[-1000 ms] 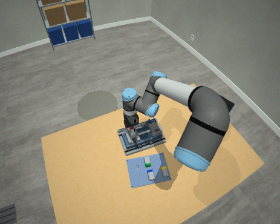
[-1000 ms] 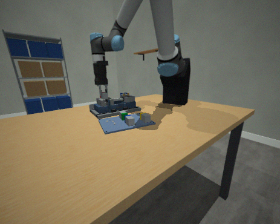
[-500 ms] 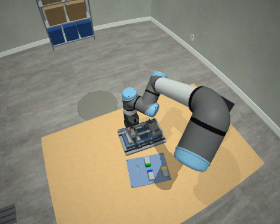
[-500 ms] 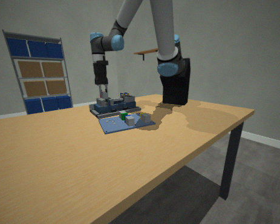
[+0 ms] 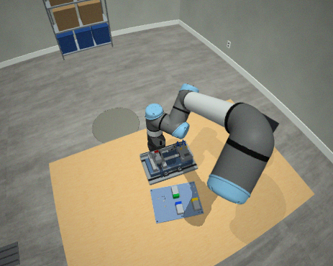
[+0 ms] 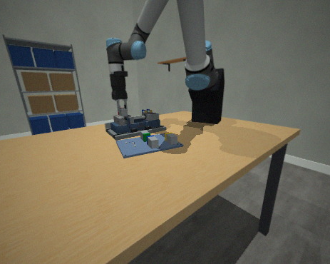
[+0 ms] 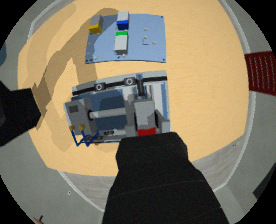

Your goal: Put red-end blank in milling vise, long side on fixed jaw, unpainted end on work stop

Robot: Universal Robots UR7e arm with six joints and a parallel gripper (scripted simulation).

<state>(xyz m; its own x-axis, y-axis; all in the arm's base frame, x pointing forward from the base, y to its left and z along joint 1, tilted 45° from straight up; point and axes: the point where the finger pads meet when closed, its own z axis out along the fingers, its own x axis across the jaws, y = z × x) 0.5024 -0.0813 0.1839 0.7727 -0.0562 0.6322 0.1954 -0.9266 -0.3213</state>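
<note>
The red-ended blank is 20 mm below my hand. From my hand the other things lie so: green-ended blank 180 mm to the left, 110 mm below, 80 mm behind; milling vise 100 mm below, 70 mm behind, 10 mm to the right; plate 220 mm to the left, 130 mm below, 80 mm behind.
</note>
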